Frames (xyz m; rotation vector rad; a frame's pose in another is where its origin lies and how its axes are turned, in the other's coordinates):
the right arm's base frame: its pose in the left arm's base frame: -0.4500 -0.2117 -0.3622 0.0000 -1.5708 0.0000
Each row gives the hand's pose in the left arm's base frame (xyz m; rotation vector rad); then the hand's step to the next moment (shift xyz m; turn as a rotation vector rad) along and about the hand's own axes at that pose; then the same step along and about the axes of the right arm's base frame.
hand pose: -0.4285 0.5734 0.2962 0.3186 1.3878 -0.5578
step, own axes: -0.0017 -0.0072 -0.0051 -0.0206 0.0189 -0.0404
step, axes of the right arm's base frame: 0.0016 -0.0030 0.0083 0.0113 0.0407 0.0251
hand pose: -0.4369 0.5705 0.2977 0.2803 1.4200 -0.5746
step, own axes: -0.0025 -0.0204 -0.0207 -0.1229 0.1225 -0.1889
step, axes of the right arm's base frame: 0.0025 -0.0059 0.0285 0.0736 0.2243 0.1004
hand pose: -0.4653 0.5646 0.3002 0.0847 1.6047 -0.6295
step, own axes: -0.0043 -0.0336 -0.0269 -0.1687 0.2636 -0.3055
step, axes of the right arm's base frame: 0.0156 -0.0152 0.0374 0.0683 0.4087 0.1399
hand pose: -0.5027 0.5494 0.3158 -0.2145 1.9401 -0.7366
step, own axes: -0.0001 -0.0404 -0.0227 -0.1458 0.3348 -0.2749
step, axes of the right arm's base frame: 0.0305 -0.0231 0.0262 0.0004 0.4430 0.1127
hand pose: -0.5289 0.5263 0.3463 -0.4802 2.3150 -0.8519
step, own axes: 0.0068 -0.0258 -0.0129 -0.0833 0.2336 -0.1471
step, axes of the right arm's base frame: 0.0223 -0.0164 0.0105 -0.0344 0.2793 0.0628
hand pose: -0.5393 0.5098 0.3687 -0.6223 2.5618 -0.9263
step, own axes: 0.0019 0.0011 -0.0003 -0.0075 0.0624 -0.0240
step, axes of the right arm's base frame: -0.0008 -0.0001 0.0021 -0.0228 0.0592 0.0223
